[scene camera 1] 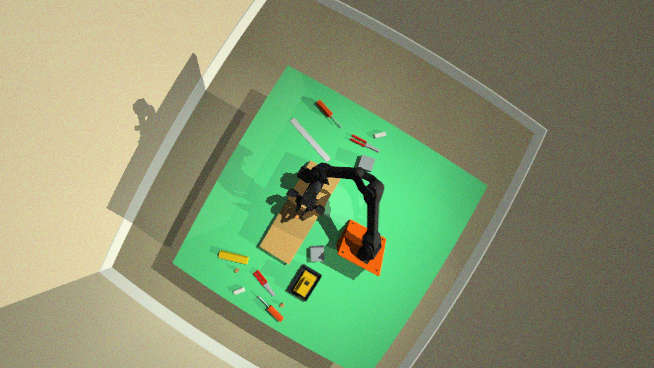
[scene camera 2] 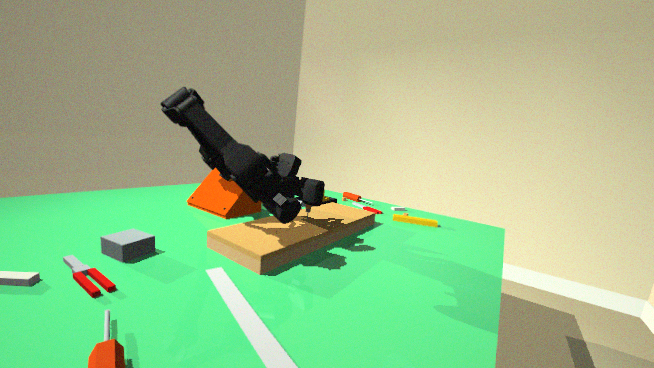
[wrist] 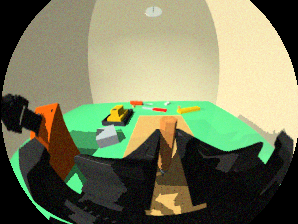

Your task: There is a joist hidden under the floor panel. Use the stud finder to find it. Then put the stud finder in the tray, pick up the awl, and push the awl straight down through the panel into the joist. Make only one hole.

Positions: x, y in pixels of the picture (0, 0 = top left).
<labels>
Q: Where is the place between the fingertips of my gripper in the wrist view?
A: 167, 132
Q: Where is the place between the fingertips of my gripper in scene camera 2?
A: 311, 187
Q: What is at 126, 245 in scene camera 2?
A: A grey block.
</labels>
